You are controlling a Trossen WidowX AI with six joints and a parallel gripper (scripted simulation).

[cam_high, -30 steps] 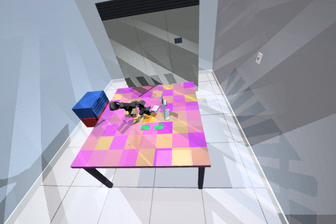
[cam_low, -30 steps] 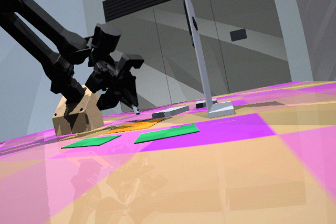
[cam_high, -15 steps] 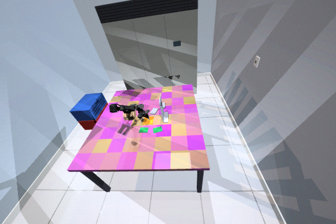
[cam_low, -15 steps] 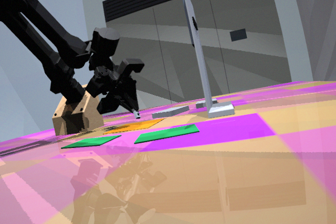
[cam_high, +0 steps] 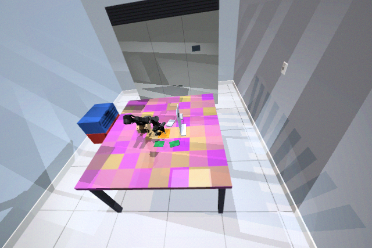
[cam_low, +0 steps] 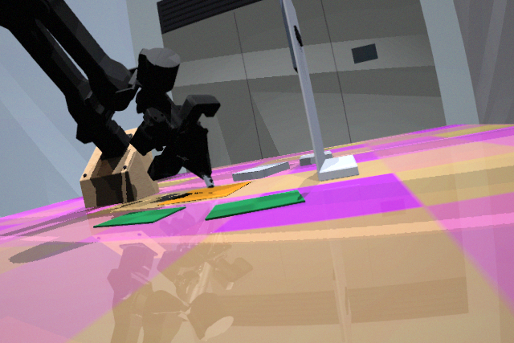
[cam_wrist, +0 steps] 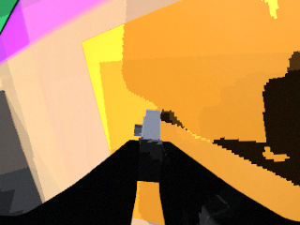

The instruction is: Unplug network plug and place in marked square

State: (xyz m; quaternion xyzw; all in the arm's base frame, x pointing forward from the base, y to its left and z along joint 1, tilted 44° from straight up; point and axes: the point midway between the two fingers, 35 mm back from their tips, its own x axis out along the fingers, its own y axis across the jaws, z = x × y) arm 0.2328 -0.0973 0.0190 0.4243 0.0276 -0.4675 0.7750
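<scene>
The orange flat square lies 10 mm behind my gripper tip and 30 mm below it. Round my gripper tip: grey upright panel: 190 mm ahead, 30 mm to the left, 110 mm above; then pale grey network plug: right at my gripper tip.
</scene>
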